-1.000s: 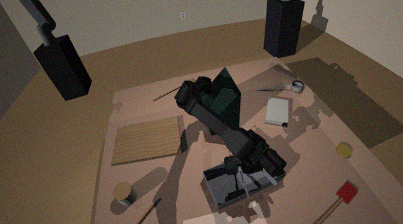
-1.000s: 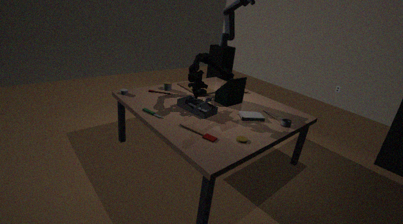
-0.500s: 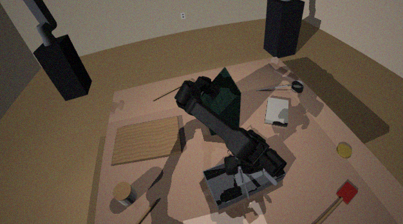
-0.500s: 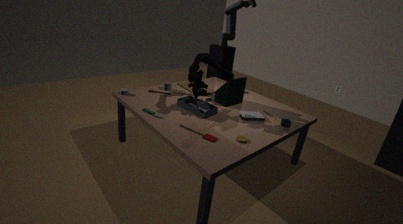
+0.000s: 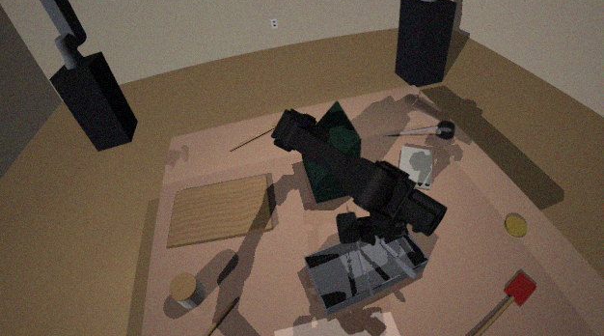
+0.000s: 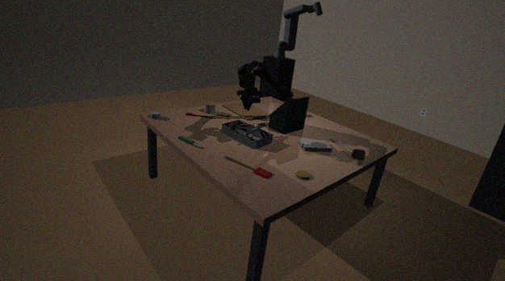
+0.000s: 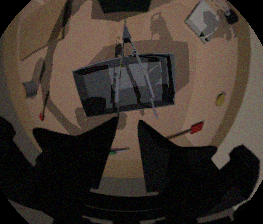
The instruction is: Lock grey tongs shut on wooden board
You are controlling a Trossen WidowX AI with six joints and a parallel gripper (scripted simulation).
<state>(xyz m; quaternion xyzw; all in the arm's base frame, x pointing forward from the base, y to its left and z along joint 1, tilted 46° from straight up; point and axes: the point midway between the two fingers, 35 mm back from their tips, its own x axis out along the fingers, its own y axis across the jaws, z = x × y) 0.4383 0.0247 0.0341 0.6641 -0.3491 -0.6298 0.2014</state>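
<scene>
My gripper tip is 17 cm above the roasting tin, 3 cm past it and 1 cm to the left of it. Also, from my gripper tip: red spatula: 30 cm to the left, 21 cm ahead, 19 cm below; tan-topped cylinder: 51 cm to the right, 16 cm below, 10 cm behind; white block: 33 cm to the left, 32 cm behind, 18 cm below.
</scene>
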